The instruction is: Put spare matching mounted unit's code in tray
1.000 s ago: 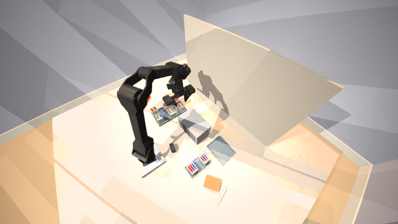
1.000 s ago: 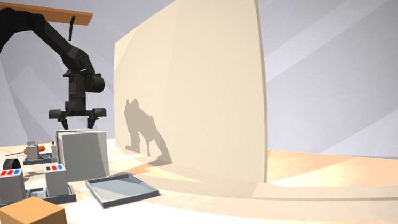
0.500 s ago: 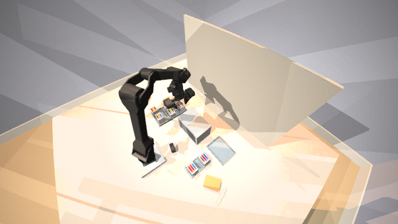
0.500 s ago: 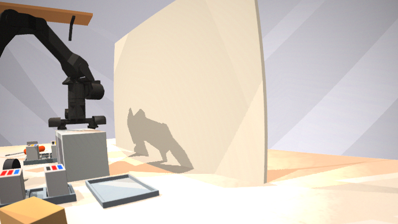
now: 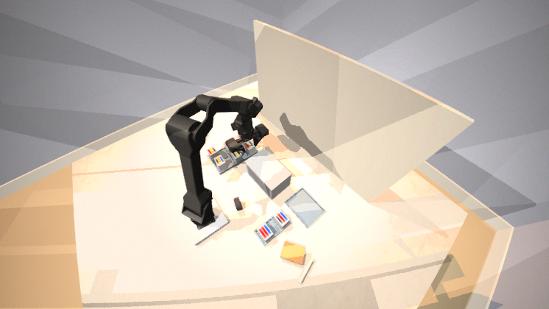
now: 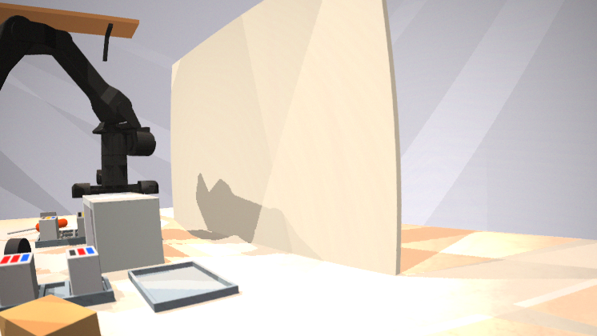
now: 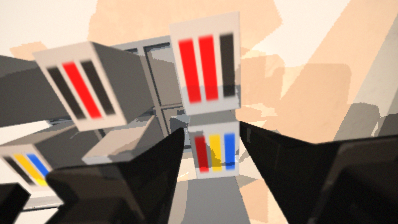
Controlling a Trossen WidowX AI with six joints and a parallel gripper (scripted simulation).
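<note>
Right now the grey tray is 35 cm to the right of my gripper tip, 6 cm ahead of it and 1 cm below it. From my gripper tip the other things lie so: block: 2 cm above; beige wall: 24 cm ahead, 21 cm above, 13 cm to the right; grey mounted unit: 16 cm to the right, 3 cm above.
</note>
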